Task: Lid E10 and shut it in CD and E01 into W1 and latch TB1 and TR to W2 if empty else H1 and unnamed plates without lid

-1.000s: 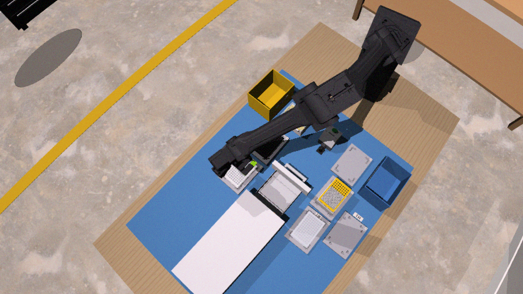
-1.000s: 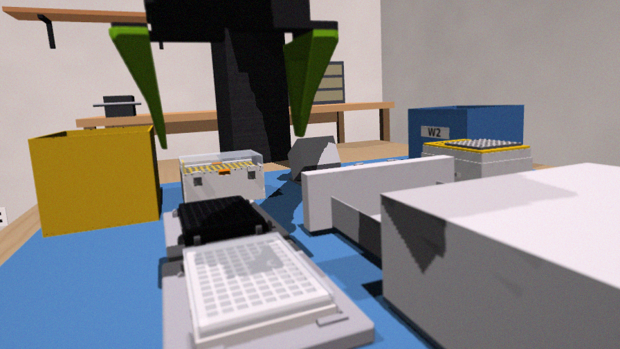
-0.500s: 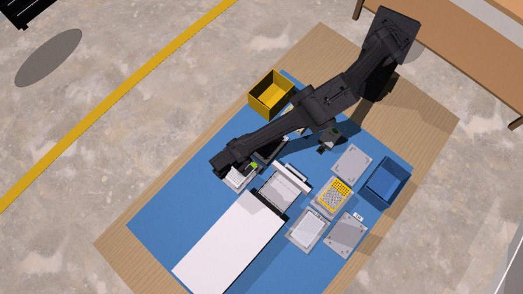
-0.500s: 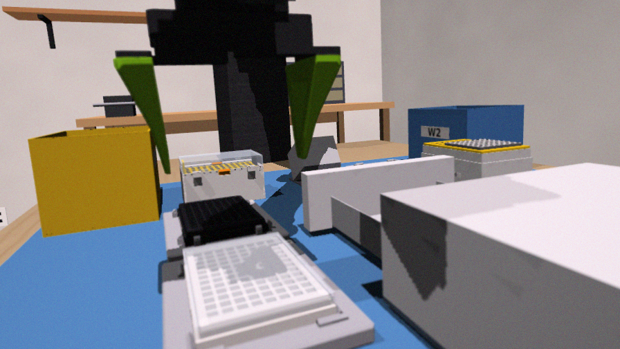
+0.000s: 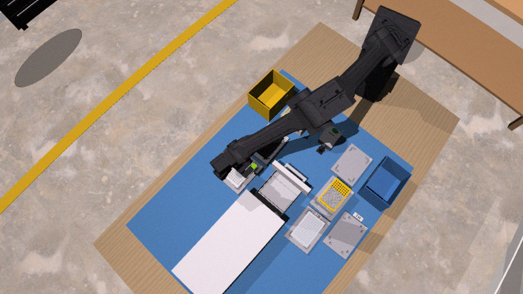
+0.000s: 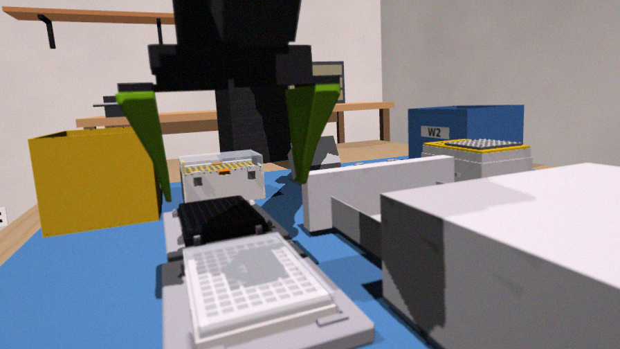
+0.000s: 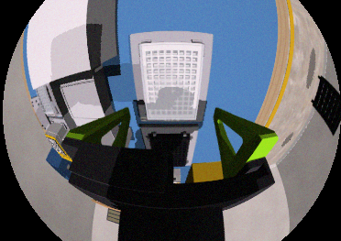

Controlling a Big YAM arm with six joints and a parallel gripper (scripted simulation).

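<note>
The clear lid is 7 cm below my hand. Also, from my hand: white assay plate (7 cm below); then black plate (17 cm behind, 7 cm below, 4 cm to the right); then nest N2 (9 cm below).
</note>
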